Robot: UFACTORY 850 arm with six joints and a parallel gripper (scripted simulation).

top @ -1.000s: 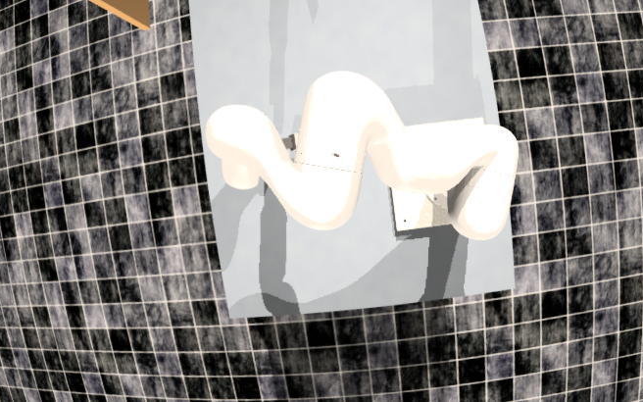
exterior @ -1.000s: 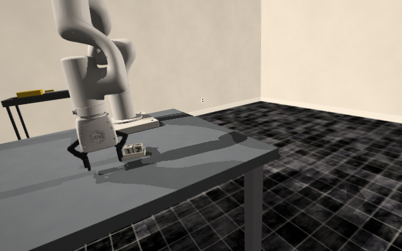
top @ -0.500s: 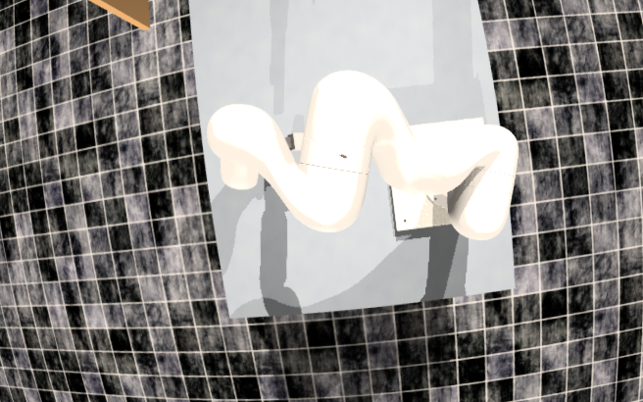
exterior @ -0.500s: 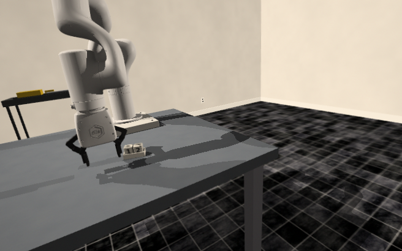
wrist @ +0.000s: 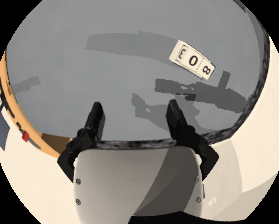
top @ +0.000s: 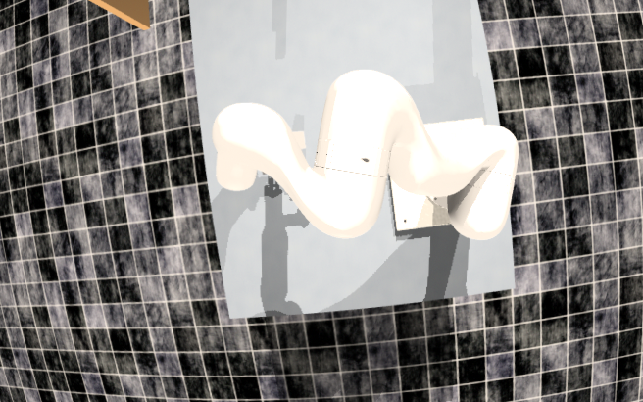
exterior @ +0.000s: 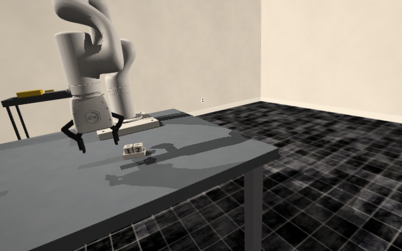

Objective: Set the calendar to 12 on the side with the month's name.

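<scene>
Now: the calendar tray 60 mm behind my hand, 100 mm to the left of it and 80 mm below it.
</scene>
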